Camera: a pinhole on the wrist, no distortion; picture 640 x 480 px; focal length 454.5 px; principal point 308.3 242.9 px. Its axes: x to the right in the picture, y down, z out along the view. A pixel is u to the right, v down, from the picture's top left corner.
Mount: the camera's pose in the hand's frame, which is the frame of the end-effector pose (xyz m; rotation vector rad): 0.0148 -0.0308 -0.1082 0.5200 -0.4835 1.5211
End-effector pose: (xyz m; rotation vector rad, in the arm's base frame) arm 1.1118 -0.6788 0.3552 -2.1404 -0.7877 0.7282
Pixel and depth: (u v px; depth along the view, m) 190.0 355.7 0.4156
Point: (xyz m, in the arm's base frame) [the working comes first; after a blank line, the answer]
In the camera's frame: -0.1082 0.1031 0.4156

0.8368 -0.4637 0.5684
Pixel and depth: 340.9 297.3 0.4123
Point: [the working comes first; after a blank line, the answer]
In the camera's frame: 0.0296 0.0493 0.4123

0.8514 -0.4530 0.4216
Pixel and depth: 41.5 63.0 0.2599
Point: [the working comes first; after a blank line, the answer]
In the camera's frame: -0.1526 -0.1029 0.2599

1.0949 -0.4193 0.5599
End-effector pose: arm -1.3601 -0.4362 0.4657 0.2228 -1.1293 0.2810
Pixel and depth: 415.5 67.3 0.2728
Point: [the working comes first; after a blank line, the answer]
In the camera's frame: 0.0643 -0.1054 0.2728

-1.3887 -0.6012 0.6370
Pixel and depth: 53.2 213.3 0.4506
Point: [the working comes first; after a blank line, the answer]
In the camera's frame: -0.2529 -0.0293 0.4506

-1.2583 -0.9357 0.5414
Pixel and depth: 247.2 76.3 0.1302
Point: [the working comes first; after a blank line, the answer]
In the camera's frame: -0.0175 -0.0477 0.1302

-1.2806 -0.5392 0.5153
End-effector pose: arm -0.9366 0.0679 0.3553 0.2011 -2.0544 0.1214
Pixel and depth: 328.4 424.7 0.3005
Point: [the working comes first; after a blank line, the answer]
In the camera's frame: 0.0133 0.1202 0.3005

-0.9757 -0.1453 0.2016
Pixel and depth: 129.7 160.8 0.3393
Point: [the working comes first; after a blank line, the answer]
In the camera's frame: -0.1333 -0.0613 0.3393

-0.9817 -0.2869 0.3909
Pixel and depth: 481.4 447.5 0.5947
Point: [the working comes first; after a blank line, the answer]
In the camera's frame: 0.2265 0.2677 0.5947

-1.2259 -0.2022 -0.0950
